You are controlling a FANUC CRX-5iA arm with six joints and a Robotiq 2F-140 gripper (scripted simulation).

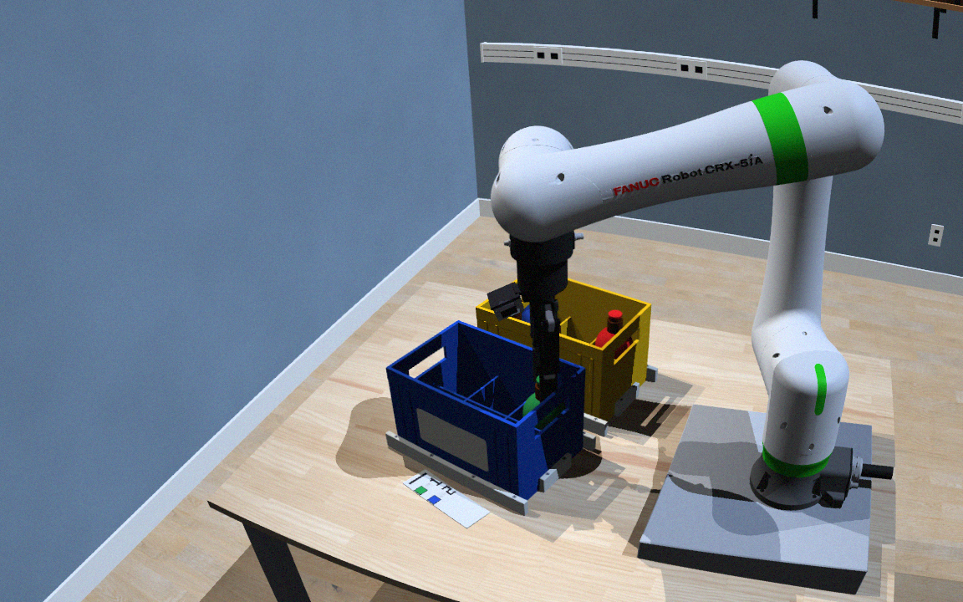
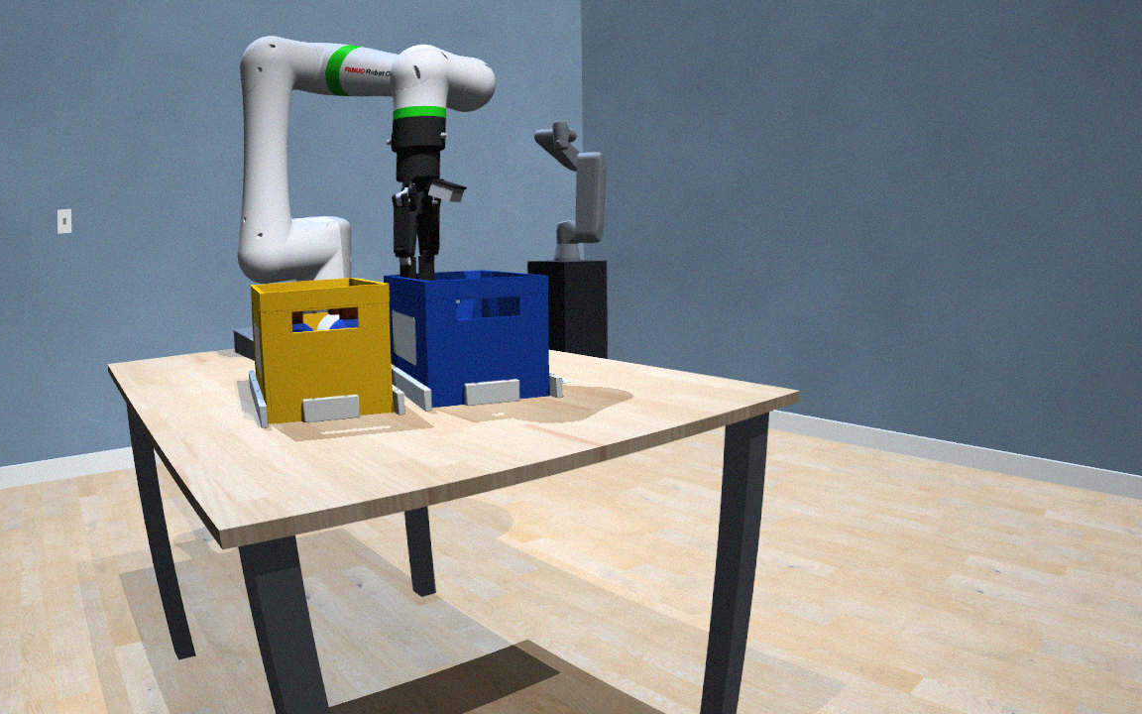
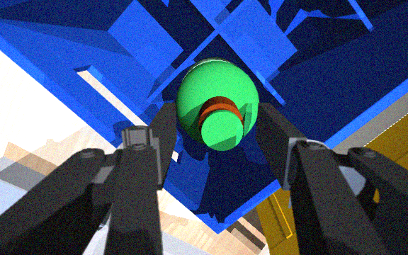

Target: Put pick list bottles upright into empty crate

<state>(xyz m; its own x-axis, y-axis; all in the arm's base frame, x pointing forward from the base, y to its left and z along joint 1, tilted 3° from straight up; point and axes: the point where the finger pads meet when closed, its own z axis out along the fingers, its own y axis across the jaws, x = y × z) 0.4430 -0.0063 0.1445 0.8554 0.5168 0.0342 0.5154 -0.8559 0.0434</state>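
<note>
The green-label bottle lies 8 cm below my hand. From my hand the other things lie so: blue crate 10 cm ahead, 9 cm below, 2 cm to the left; then yellow crate 22 cm to the right, 9 cm below, 4 cm ahead; then white-label bottle 18 cm to the right, 8 cm below, 5 cm ahead.
</note>
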